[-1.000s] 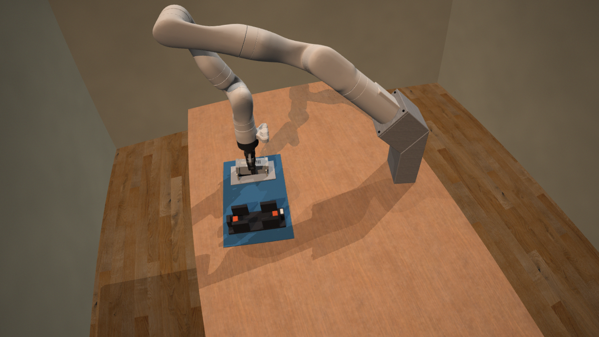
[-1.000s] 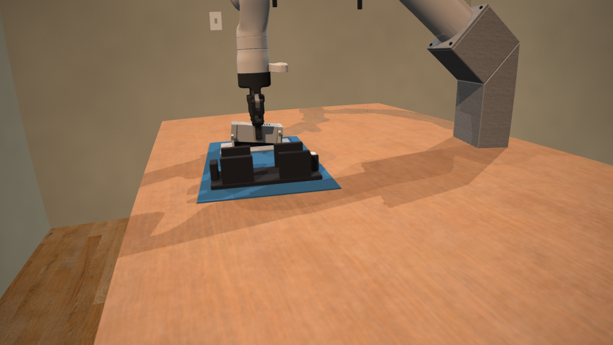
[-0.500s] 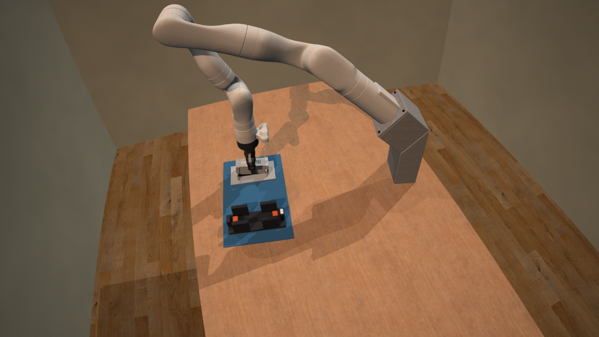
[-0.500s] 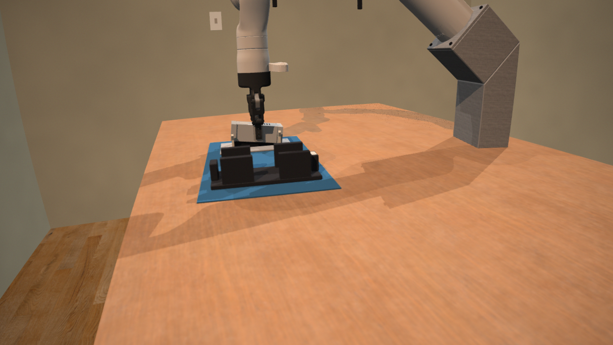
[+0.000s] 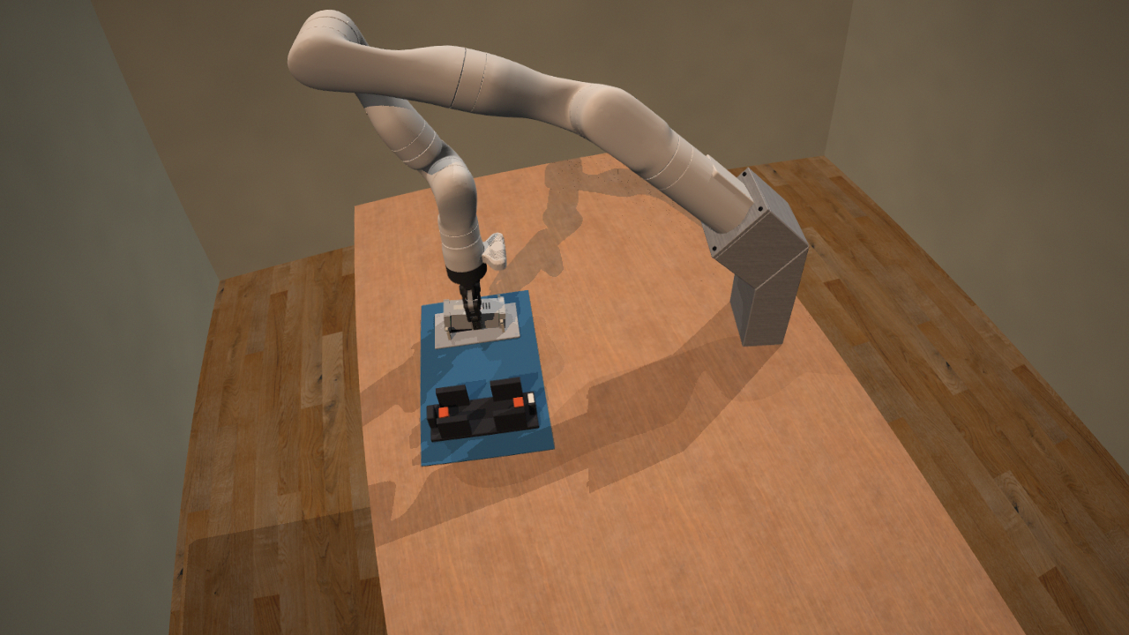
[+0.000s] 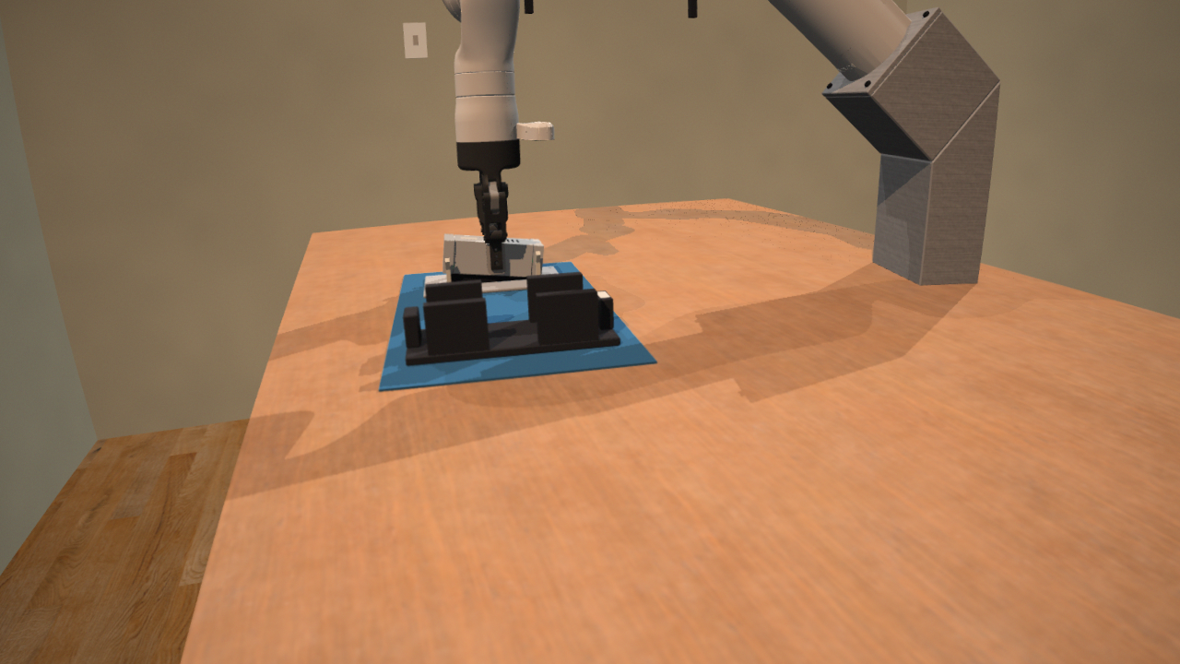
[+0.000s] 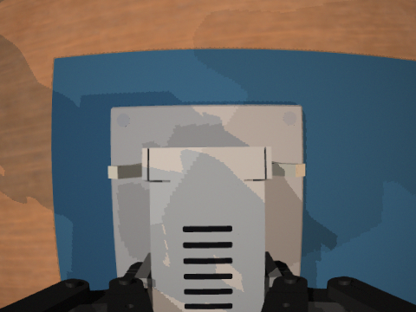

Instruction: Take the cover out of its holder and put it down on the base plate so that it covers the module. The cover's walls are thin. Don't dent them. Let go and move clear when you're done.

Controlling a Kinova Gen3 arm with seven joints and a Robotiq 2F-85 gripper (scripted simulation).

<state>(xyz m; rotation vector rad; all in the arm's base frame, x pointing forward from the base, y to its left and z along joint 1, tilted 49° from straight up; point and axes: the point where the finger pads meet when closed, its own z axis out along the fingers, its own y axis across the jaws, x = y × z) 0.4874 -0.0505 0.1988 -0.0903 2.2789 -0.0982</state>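
Now: the light grey cover right at my hand.
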